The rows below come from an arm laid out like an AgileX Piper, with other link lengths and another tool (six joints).
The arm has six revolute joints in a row. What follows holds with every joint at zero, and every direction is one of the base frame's.
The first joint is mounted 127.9 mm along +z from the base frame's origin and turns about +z.
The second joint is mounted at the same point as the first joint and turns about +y.
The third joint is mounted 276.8 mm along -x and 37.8 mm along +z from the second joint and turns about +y.
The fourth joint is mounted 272.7 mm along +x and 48.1 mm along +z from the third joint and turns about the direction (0.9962, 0, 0.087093).
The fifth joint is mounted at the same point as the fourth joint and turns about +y.
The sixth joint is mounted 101.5 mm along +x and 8.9 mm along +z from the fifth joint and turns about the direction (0.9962, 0, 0.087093).
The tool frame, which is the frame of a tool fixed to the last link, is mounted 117.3 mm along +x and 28 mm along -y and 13.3 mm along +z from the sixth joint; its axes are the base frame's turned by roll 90.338, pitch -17.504 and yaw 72.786 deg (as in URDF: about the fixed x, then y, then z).
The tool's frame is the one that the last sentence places.
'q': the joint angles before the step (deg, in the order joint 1, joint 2, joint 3, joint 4, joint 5, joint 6). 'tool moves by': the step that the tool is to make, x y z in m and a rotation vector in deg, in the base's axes. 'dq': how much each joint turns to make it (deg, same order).
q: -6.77 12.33 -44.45 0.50 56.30 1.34
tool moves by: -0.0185 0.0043 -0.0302 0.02 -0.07 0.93
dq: 1.00 -8.35 5.88 -0.08 2.41 0.11
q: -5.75 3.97 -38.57 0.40 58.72 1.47
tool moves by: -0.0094 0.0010 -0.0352 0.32 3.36 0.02
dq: 0.00 -5.01 4.70 0.00 3.69 0.00
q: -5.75 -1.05 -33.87 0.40 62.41 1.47
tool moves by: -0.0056 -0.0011 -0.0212 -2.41 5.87 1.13
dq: 0.62 -0.01 0.88 -0.88 4.75 -2.52
